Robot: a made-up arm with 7 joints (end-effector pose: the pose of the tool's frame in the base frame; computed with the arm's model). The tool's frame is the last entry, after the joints. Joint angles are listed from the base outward.
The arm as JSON. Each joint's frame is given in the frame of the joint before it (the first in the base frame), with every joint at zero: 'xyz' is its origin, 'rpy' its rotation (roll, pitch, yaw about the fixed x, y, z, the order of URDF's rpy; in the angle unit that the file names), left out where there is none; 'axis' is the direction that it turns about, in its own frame. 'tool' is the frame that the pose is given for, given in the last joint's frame.
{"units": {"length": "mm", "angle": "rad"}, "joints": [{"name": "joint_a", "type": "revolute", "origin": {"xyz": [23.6, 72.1, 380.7]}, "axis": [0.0, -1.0, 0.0]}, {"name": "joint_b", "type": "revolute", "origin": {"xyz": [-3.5, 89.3, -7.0]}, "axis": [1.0, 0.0, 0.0]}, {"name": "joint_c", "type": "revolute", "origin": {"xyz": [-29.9, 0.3, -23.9]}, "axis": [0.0, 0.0, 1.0]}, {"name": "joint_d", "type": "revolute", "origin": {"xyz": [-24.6, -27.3, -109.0]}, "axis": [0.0, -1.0, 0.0]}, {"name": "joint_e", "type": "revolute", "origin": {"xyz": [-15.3, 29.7, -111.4]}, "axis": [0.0, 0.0, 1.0]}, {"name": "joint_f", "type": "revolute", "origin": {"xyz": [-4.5, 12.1, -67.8]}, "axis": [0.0, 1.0, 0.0]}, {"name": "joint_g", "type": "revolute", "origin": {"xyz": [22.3, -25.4, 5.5]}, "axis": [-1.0, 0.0, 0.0]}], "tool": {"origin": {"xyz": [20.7, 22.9, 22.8], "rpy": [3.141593, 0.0, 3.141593]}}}
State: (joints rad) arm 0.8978 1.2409 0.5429 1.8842 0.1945 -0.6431 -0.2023
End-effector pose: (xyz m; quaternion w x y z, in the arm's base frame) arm 0.0396 0.2743 0.4272 0.8270 0.1506 -0.3211 0.4362
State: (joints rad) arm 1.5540 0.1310 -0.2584 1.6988 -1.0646 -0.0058 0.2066
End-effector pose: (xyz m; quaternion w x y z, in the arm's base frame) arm 0.1363 0.1186 0.4629 0.8093 0.1769 -0.0528 0.5576
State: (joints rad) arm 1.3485 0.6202 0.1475 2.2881 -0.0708 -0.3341 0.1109
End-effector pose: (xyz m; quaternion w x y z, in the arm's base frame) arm 0.0494 0.1980 0.4127 0.8406 0.1678 -0.3854 0.3415
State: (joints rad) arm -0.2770 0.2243 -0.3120 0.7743 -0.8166 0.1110 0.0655
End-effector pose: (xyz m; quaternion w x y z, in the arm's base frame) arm 0.0110 0.1643 0.1316 0.1363 0.5510 0.8160 0.1097
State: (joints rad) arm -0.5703 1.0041 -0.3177 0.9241 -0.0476 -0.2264 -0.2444
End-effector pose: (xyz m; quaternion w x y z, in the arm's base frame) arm -0.0025 0.3200 0.2342 0.2236 0.4473 0.8104 0.3053
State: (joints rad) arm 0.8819 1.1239 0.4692 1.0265 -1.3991 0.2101 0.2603
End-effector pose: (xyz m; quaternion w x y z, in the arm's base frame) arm 0.1428 0.3641 0.4012 0.1796 0.0502 0.5230 0.8317
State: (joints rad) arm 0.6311 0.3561 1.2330 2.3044 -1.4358 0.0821 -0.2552
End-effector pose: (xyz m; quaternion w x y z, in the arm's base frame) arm 0.0597 0.2435 0.3863 0.2261 -0.2878 0.0589 0.9287
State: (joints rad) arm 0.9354 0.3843 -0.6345 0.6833 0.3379 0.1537 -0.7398
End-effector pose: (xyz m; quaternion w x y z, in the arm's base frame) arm 0.2416 0.2012 0.2751 0.6185 -0.0760 0.6768 0.3920
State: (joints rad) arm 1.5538 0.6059 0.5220 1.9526 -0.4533 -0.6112 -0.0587
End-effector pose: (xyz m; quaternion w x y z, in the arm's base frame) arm 0.0709 0.2514 0.4279 0.6977 -0.0864 -0.4422 0.5570
